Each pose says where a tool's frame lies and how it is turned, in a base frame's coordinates. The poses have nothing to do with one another.
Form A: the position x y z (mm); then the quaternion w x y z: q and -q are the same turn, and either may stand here.
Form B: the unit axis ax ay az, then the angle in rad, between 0 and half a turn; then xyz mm. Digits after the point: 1 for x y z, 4 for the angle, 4 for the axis.
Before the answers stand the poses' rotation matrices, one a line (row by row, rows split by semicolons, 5 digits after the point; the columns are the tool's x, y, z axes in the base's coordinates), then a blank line. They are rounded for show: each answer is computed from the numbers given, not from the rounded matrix.
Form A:
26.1, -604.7, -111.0, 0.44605, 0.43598, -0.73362, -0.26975
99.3, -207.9, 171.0, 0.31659, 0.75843, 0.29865, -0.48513
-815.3, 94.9, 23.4, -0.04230, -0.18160, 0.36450, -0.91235
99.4, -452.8, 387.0, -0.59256, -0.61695, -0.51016, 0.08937
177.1, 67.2, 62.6, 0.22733, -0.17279, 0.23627, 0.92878
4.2, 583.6, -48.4, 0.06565, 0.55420, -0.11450, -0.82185
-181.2, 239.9, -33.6, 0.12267, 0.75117, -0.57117, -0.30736
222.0, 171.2, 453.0, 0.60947, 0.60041, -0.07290, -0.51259
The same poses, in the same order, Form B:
-0.22192 -0.39904 -0.88967; -0.88033 0.47431 0.00685; 0.41925 0.78472 -0.45655
0.35091 0.76019 -0.54678; 0.14584 -0.62115 -0.77000; -0.92498 0.19046 -0.32883
-0.93047 -0.20957 0.30053; -0.05520 -0.73070 -0.68046; 0.36220 -0.64973 0.66833
0.46350 0.73540 0.49432; 0.52357 0.22278 -0.82234; -0.71487 0.63997 -0.28177
-0.83693 -0.50393 -0.21355; 0.34063 -0.78499 0.51745; -0.42839 0.36033 0.82864
-0.37710 -0.01900 -0.92598; -0.23482 -0.96516 0.11544; -0.89591 0.26097 0.35950
0.15860 -0.78268 -0.60188; -0.93349 -0.31744 0.16682; -0.32163 0.53540 -0.78097
0.46388 0.53727 -0.70438; -0.71235 -0.24647 -0.65712; -0.52666 0.80659 0.26839

0.4871, -0.8197, -0.3014, 2.2169, 26.1, -604.7, -111.0
0.7996, 0.3148, -0.5114, 2.4973, 99.3, -207.9, 171.0
0.1818, -0.3648, 0.9132, 3.0570, -815.3, 94.9, 23.4
0.7659, 0.6333, -0.1109, 1.8731, 99.4, -452.8, 387.0
-0.1774, 0.2426, 0.9538, 2.6829, 177.1, 67.2, 62.6
0.5554, -0.1147, -0.8236, 3.0102, 4.2, 583.6, -48.4
0.7569, -0.5755, -0.3097, 2.8956, -181.2, 239.9, -33.6
0.7573, -0.0920, -0.6465, 1.8308, 222.0, 171.2, 453.0

